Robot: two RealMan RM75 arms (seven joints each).
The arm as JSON. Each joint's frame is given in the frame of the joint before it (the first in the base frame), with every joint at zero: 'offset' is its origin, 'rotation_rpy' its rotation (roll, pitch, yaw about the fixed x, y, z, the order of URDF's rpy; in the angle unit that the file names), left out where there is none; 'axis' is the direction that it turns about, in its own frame. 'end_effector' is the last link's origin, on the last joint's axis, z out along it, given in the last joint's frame.
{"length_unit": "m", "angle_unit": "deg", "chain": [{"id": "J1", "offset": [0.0, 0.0, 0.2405], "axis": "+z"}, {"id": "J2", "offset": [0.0, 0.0, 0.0], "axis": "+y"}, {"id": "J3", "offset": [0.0, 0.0, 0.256], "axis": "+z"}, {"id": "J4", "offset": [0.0, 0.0, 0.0], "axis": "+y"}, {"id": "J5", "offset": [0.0, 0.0, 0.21], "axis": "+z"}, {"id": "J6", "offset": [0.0, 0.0, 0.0], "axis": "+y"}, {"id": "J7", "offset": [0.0, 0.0, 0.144], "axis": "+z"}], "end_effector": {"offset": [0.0, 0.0, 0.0]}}
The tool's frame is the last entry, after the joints.
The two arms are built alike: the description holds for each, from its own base.
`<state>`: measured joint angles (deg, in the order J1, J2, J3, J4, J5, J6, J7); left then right.
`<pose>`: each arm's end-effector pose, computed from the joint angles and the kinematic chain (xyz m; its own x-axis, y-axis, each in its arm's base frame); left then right.
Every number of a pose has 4 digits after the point.
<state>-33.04 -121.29 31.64 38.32 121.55 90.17 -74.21 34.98 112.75 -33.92 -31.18 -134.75 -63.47 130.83</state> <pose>-0.2556 0.3352 -0.0056 0.8254 0.2710 0.4952 0.4040 -0.8963 -0.1828 0.3429 0.3764 0.0348 0.1782 -0.8439 -0.5060 -0.9743 -0.0792 -0.2111</pose>
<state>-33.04 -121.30 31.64 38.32 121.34 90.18 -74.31 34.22 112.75 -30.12 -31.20 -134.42 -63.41 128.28</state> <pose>-0.2552 0.3354 -0.0054 0.8232 0.2714 0.4987 0.4058 -0.8956 -0.1825 0.3500 0.3737 0.0420 0.1693 -0.8183 -0.5492 -0.9772 -0.0672 -0.2012</pose>
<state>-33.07 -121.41 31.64 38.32 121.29 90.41 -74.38 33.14 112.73 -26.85 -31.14 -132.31 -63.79 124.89</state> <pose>-0.2542 0.3349 -0.0061 0.8213 0.2719 0.5016 0.4052 -0.8969 -0.1772 0.3555 0.3701 0.0491 0.1637 -0.7841 -0.5987 -0.9814 -0.0676 -0.1798</pose>
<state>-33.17 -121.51 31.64 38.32 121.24 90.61 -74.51 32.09 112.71 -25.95 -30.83 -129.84 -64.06 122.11</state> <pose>-0.2529 0.3348 -0.0067 0.8194 0.2724 0.5044 0.4044 -0.8983 -0.1720 0.3590 0.3661 0.0516 0.1680 -0.7621 -0.6252 -0.9826 -0.0787 -0.1682</pose>
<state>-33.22 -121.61 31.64 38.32 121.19 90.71 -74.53 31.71 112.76 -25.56 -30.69 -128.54 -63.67 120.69</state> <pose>-0.2520 0.3347 -0.0074 0.8182 0.2720 0.5065 0.4036 -0.8992 -0.1691 0.3605 0.3656 0.0531 0.1728 -0.7469 -0.6421 -0.9822 -0.0823 -0.1686</pose>
